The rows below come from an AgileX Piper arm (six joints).
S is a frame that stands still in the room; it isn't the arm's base.
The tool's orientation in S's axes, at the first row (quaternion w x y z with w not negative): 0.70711 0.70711 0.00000 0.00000
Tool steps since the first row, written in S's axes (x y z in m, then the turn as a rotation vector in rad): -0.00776 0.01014 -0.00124 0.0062 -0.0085 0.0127; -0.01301 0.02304 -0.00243 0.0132 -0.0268 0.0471; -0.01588 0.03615 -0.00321 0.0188 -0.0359 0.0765; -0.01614 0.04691 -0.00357 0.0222 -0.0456 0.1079; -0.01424 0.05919 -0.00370 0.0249 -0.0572 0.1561; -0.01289 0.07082 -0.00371 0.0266 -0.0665 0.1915
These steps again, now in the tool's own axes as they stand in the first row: -0.00776 -0.00124 -0.01014 0.0062 0.0127 0.0085; -0.01301 -0.00243 -0.02304 0.0132 0.0471 0.0268; -0.01588 -0.00321 -0.03615 0.0188 0.0765 0.0359; -0.01614 -0.00357 -0.04691 0.0222 0.1079 0.0456; -0.01424 -0.00370 -0.05919 0.0249 0.1561 0.0572; -0.01289 -0.00371 -0.07082 0.0266 0.1915 0.0665
